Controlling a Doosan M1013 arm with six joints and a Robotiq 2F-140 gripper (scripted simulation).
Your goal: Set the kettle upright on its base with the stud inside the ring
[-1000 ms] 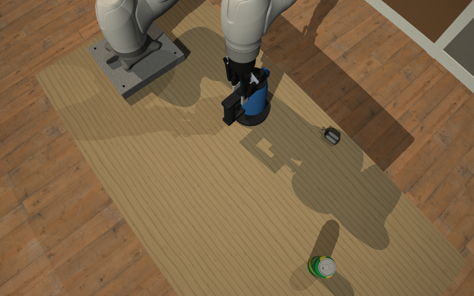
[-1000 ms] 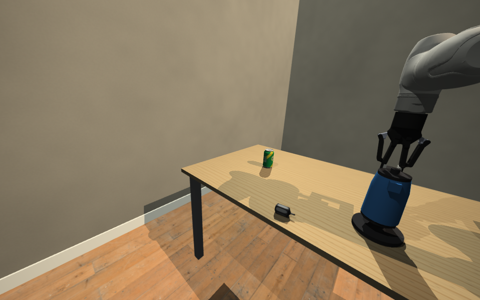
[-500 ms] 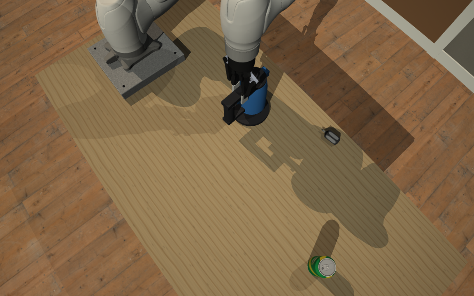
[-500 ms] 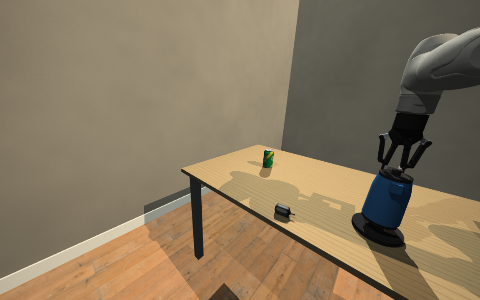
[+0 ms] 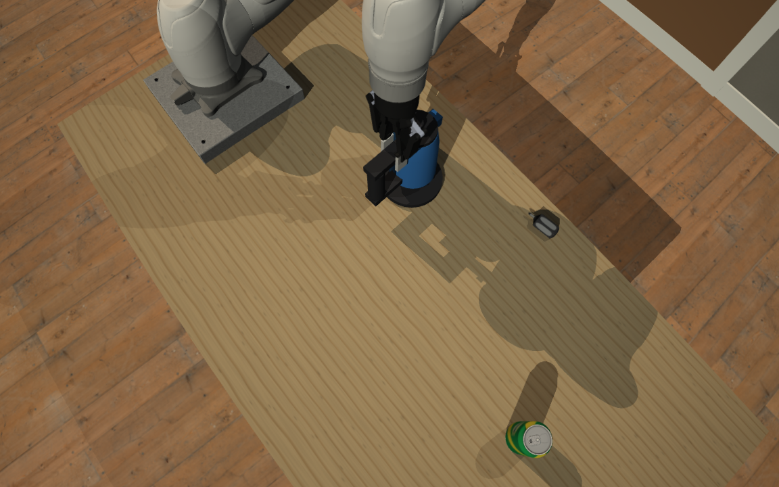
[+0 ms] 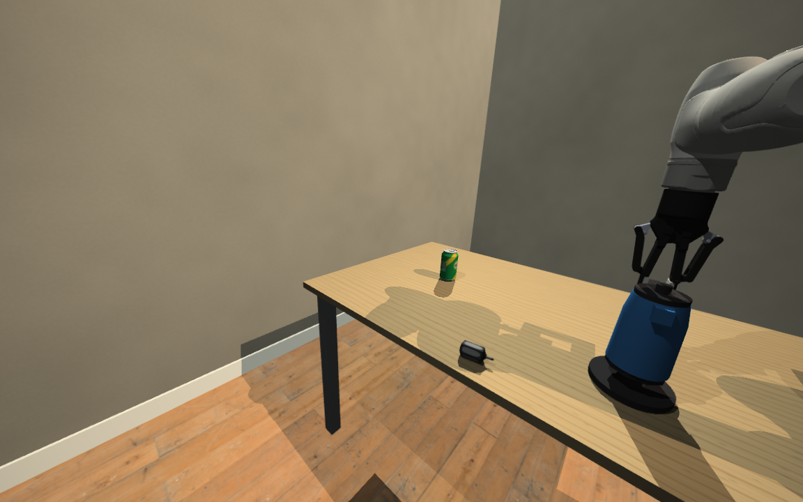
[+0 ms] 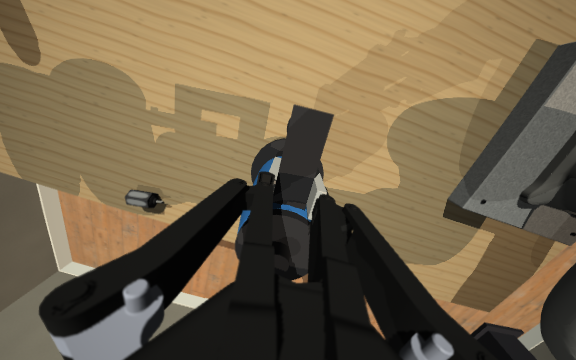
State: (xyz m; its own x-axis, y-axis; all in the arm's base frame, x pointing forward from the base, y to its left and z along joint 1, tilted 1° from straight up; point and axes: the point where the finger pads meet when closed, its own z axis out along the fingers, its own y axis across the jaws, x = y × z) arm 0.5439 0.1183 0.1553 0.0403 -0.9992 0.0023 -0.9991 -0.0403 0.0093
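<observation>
Now: hand 60 mm above the blue kettle and 30 mm to the right of it. Round my hand: green soda can (580 mm ahead, 170 mm to the right, 140 mm below); then round black base (190 mm below, 60 mm to the left); then small dark object (290 mm ahead, 210 mm to the left, 180 mm below).
</observation>
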